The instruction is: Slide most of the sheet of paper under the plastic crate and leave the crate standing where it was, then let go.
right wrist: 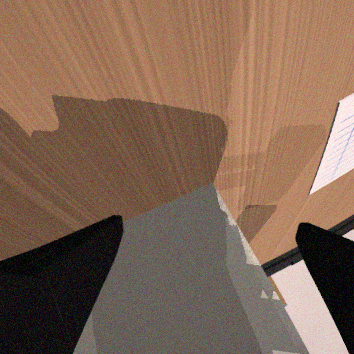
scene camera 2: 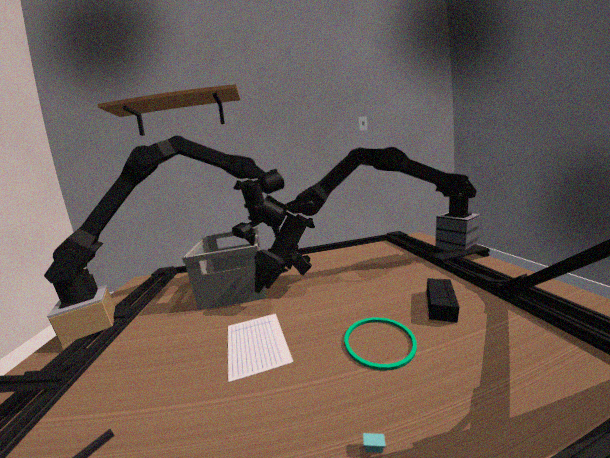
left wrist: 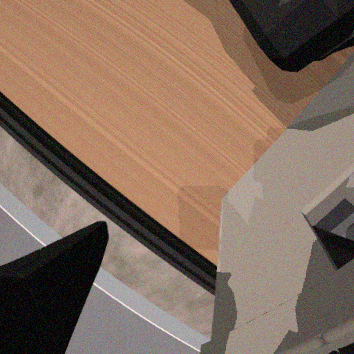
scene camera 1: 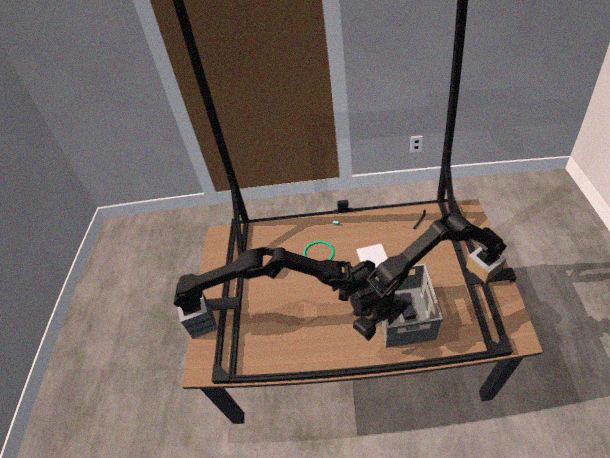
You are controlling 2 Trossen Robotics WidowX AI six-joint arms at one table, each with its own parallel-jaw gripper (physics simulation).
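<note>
The grey plastic crate [scene camera 1: 412, 336] [scene camera 2: 225, 282] [left wrist: 265, 225] [right wrist: 175, 275] stands upright on the table. The sheet of lined paper [scene camera 1: 371, 253] [scene camera 2: 257, 347] [right wrist: 337, 155] lies flat beside it, apart from it, nearer the viewer in scene camera 2. My left gripper [scene camera 1: 387, 320] [scene camera 2: 257, 229] is open at the crate's upper rim, one finger outside the wall and the other over the inside; the crate hides that finger in the left wrist view. My right gripper [scene camera 2: 285, 272] [right wrist: 210, 228] is open and low beside the crate; its fingers are hard to make out in scene camera 1.
A green ring [scene camera 1: 304, 252] [scene camera 2: 382, 367], a black block [scene camera 2: 442, 300], a small teal block [scene camera 1: 336, 223] [scene camera 2: 374, 441] and a thin black stick [scene camera 1: 420, 219] [scene camera 2: 97, 442] lie on the table. The two arms cross close together beside the crate. Black frame rails edge the table.
</note>
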